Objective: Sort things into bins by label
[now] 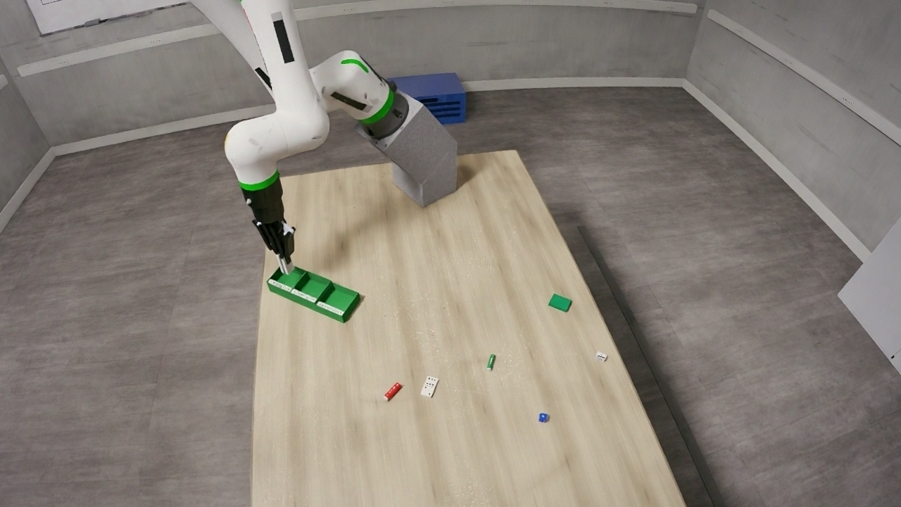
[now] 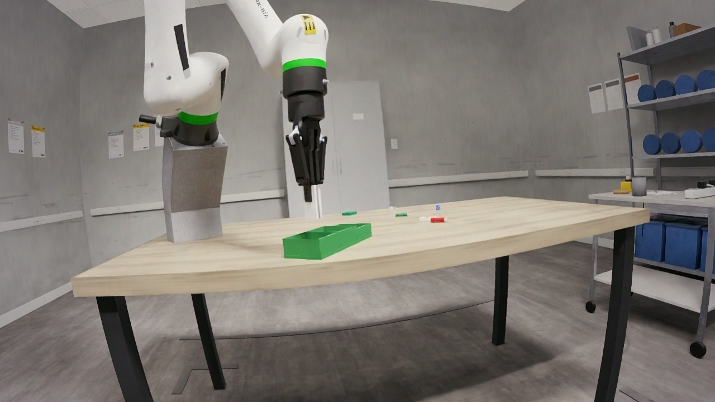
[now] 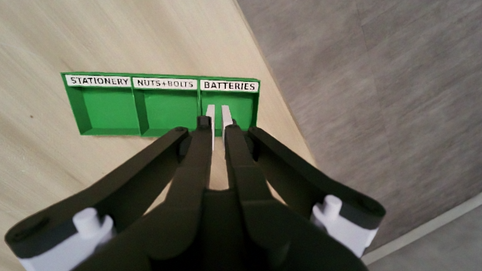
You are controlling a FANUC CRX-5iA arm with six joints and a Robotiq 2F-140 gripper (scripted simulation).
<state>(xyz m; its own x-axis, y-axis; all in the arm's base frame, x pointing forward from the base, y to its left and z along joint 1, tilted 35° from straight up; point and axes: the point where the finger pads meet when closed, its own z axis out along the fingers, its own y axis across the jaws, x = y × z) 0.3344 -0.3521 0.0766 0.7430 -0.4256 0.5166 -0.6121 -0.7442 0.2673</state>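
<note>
My hand is 40 mm short of the green three-compartment bin, 50 mm to the right of it and 80 mm above it. Round my hand: white domino 390 mm ahead, 290 mm to the left, 100 mm below; green battery 360 mm ahead, 440 mm to the left, 100 mm below; red stick-like piece 380 mm ahead, 200 mm to the left, 100 mm below.
</note>
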